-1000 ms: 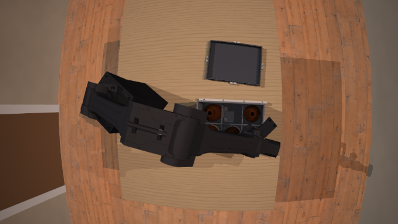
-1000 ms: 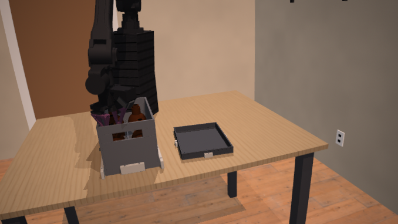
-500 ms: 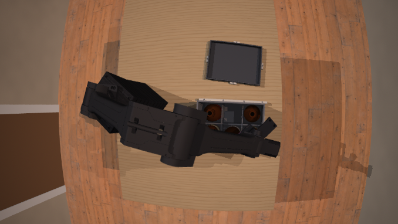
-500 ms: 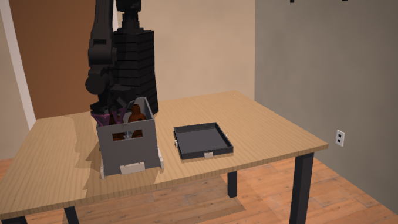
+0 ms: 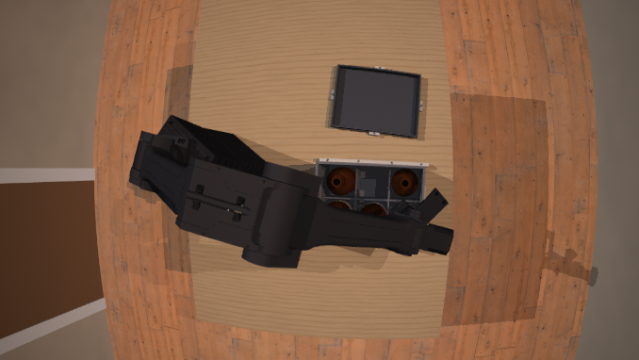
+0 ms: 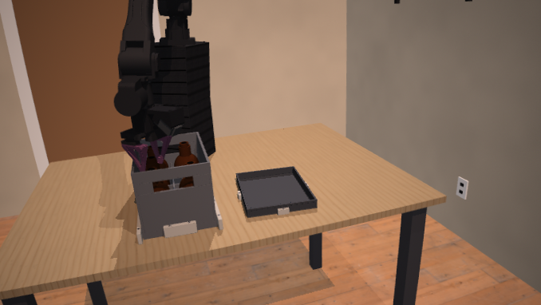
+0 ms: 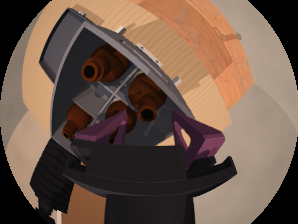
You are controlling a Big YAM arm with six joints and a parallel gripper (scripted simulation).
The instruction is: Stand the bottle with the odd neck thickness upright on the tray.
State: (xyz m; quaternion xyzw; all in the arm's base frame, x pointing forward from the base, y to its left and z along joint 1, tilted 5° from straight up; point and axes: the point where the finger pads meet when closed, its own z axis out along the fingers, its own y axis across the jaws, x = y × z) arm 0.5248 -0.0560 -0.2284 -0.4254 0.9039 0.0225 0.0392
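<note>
My hand is 100 mm past the grey crate, 90 mm above it and 40 mm to the right of it. From my hand the other things lie so: dark tray: 310 mm to the left, 160 mm below, 120 mm behind.
</note>
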